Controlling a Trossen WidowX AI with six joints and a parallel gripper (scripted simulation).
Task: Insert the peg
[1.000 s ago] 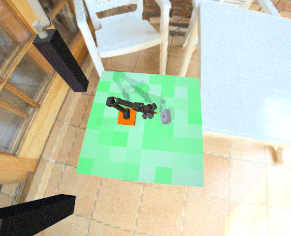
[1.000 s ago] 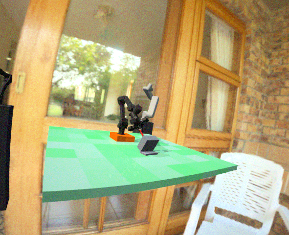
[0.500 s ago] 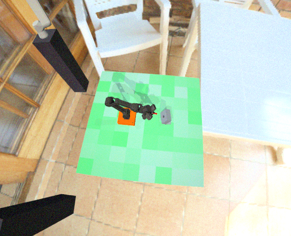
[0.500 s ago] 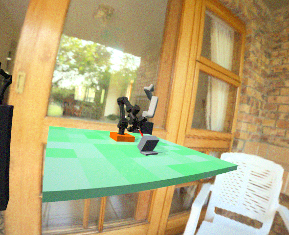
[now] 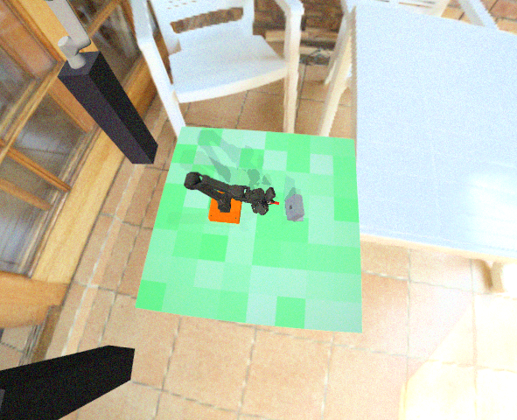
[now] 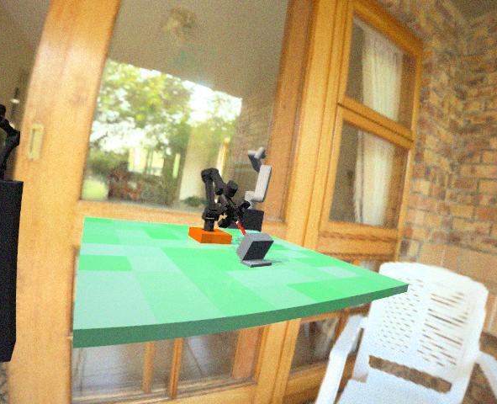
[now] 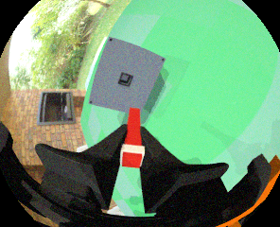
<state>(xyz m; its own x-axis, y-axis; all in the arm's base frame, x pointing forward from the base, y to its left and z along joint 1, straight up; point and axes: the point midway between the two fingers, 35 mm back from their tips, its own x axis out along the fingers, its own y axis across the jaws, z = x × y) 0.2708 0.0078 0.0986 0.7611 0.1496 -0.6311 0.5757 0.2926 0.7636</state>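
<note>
My gripper tip is now 13 cm short of the sloped panel and 6 cm above it. The rest, counted from my gripper tip: red peg: 1 cm behind, 1 cm above.
</note>
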